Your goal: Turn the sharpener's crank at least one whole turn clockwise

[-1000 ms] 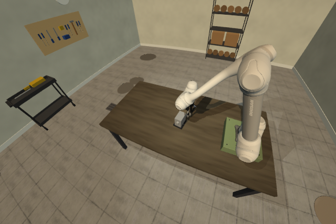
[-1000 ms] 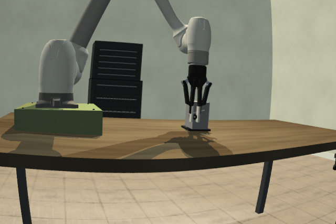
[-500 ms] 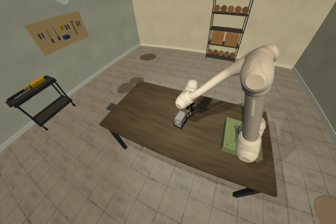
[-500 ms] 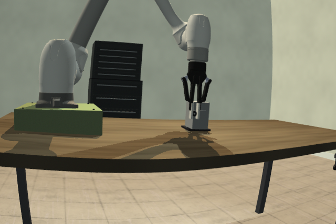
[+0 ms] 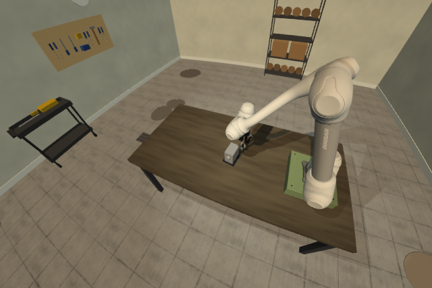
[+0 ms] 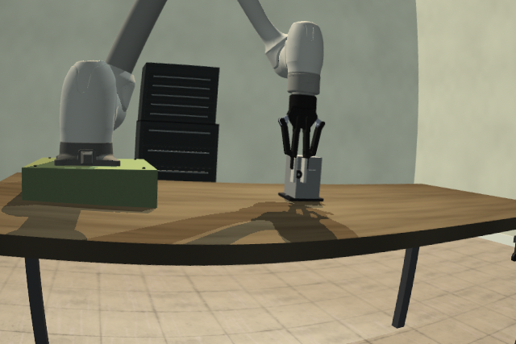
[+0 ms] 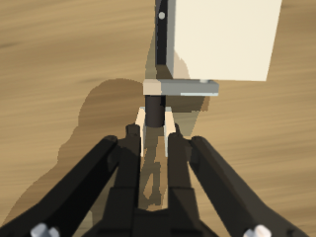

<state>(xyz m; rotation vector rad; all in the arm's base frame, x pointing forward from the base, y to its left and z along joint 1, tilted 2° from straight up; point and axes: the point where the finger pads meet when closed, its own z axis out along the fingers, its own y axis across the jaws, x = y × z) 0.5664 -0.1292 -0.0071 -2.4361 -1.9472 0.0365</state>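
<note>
The dark round knob lies 20 mm to the left of my hand and 10 mm below it. Also, from my hand: sharpener crank: 10 mm ahead, 20 mm to the left, 10 mm below.
</note>
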